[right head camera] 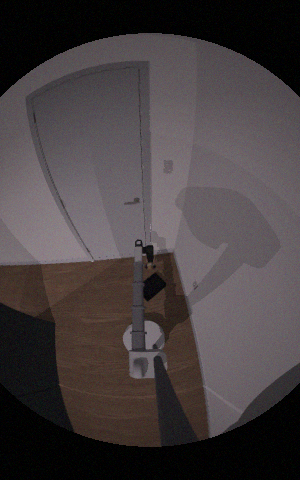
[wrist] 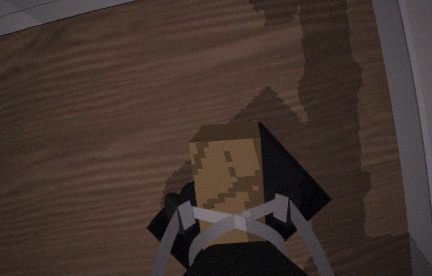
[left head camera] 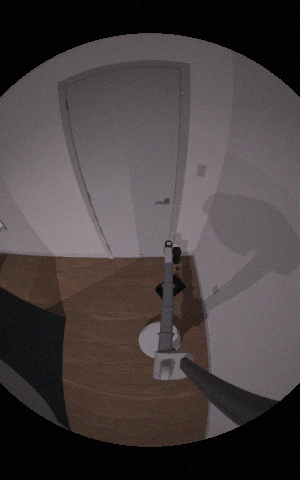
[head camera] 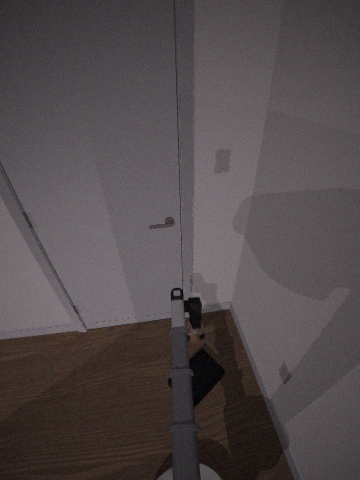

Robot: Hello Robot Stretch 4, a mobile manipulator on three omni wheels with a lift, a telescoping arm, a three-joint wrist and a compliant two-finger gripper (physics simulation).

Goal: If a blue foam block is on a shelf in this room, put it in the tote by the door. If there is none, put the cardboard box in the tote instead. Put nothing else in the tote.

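Frame: origin at the robot's base, x down, y left, z ahead, level; centimetres.
Seen in the pictures: gripper, fingertip midpoint: point(right head camera: 149, 267) point(wrist: 231, 195) point(left head camera: 172, 268) point(head camera: 194, 338).
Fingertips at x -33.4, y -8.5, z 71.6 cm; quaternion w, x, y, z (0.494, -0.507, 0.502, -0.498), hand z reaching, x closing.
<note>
A point is followed by its place in that frame.
The brown cardboard box point(wrist: 227, 175) {x -39.0, y -8.4, z 74.4 cm} is between the fingers of my gripper point(wrist: 231, 195) {x -33.4, y -8.5, z 71.6 cm} point(head camera: 196, 334) {x -33.4, y -8.5, z 71.6 cm} point(left head camera: 177, 269) {x -33.4, y -8.5, z 71.6 cm} point(right head camera: 150, 266) {x -33.4, y -8.5, z 71.6 cm}, which is shut on it. The box's far end points away from the wrist. The black tote point(wrist: 295, 177) {x 2.4, y -22.9, z 65.7 cm} point(head camera: 207, 372) {x 2.4, y -17.3, z 65.9 cm} point(left head camera: 175, 287) {x 2.4, y -17.1, z 63.8 cm} point(right head camera: 154, 286) {x 2.4, y -13.8, z 62.6 cm} stands on the floor near the corner by the door. In the wrist view the box overlaps the tote and hides its middle. In the head views the gripper appears just beyond the tote's far corner. The exact height between box and tote is hard to tell. A blue foam block does not show.
The closed door point(head camera: 135, 200) {x -103.7, y 18.1, z 107.4 cm} point(left head camera: 125, 150) {x -135.3, y 33.3, z 105.8 cm} point(right head camera: 90, 150) {x -139.4, y 32.2, z 106.0 cm} is in the wall beyond the tote. The right wall point(head camera: 320, 320) {x -83.2, y -50.8, z 48.6 cm} point(left head camera: 250, 340) {x -74.8, y -56.3, z -4.5 cm} runs close beside it. The extended arm point(head camera: 183, 395) {x -75.7, y -0.4, z 31.4 cm} covers the tote's left side. A large dark surface point(left head camera: 35, 340) {x -46.5, y 115.1, z -34.4 cm} point(right head camera: 30, 350) {x -42.1, y 114.7, z -38.2 cm} lies at left.
</note>
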